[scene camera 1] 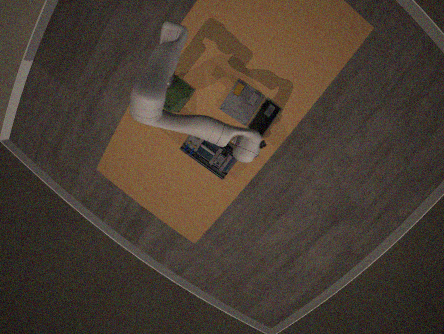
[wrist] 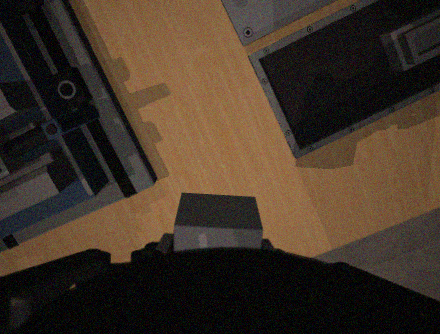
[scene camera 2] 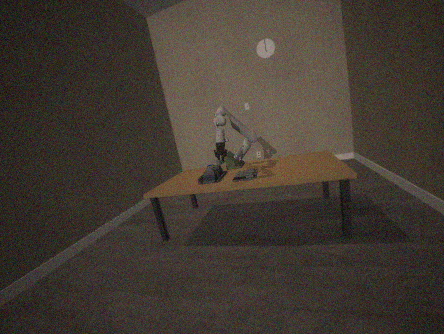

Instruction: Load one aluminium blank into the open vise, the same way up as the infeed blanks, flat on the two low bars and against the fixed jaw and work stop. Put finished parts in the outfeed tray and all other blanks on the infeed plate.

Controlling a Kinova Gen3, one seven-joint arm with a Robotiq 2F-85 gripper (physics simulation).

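Places are measured from the arm's base along level axes (x up, y ahead, z left), in centimetres.
Pixels of known places: gripper, fingertip midpoint: point(scene camera 2: 220, 162); arm's base at its link origin: point(scene camera 2: 237, 158).
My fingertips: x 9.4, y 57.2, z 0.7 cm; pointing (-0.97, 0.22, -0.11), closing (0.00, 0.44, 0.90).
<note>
Ahead of a thing's pixels: the offset from my fingertips to its top centre.
My gripper point(wrist: 214, 256) point(scene camera 2: 220, 158) is shut on a grey aluminium blank {dx +2.5, dy +0.2, dz -0.1 cm} point(wrist: 218, 215), a plain block with a dark upper face and a paler side face in the wrist view. It holds the blank above the table, between the vise and the outfeed tray. The blue and dark grey vise {dx -6.9, dy -15.5, dz -15.5 cm} point(scene camera 1: 206, 152) point(scene camera 2: 211, 174) point(wrist: 82, 145) is at the left in the wrist view; its jaw opening is partly cut off there and the arm covers part of it in scene camera 1. The grey infeed plate {dx -16.0, dy -18.2, dz +15.0 cm} point(scene camera 1: 240, 107) point(wrist: 265, 22) lies beside the black outfeed tray point(scene camera 1: 257, 122) point(wrist: 277, 117).
A grey part {dx -12.7, dy -4.1, dz +20.6 cm} point(wrist: 425, 40) point(scene camera 1: 270, 109) lies in the outfeed tray. A yellow-orange piece {dx -12.4, dy -23.6, dz +19.2 cm} point(scene camera 1: 239, 89) is on the infeed plate. A green surface point(scene camera 1: 179, 94) point(scene camera 2: 233, 160) is near the arm's base. The table's edge point(wrist: 350, 244) is close to the gripper, at the lower right.
</note>
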